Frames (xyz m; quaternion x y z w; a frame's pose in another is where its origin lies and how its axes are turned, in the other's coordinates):
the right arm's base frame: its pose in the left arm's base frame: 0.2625 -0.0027 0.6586 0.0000 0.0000 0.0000 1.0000
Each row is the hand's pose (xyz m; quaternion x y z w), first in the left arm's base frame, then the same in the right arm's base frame.
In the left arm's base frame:
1: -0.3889 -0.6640 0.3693 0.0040 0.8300 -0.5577 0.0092
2: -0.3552 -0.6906 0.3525 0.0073 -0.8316 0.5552 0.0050
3: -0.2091 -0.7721 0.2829 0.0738 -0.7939 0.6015 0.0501
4: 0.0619 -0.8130 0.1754 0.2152 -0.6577 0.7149 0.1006
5: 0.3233 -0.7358 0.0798 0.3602 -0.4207 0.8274 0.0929
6: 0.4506 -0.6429 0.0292 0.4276 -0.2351 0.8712 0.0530
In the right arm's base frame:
1: -0.6514 -0.6613 -0.2893 0.0040 0.8300 -0.5577 0.0092
2: -0.6177 -0.6879 -0.3061 0.0073 -0.8316 0.5552 0.0050
3: -0.4716 -0.7694 -0.3757 0.0738 -0.7939 0.6015 0.0501
4: -0.2006 -0.8103 -0.4832 0.2152 -0.6577 0.7149 0.1006
5: 0.0608 -0.7331 -0.5788 0.3602 -0.4207 0.8274 0.0929
6: 0.1881 -0.6402 -0.6294 0.4276 -0.2351 0.8712 0.0530

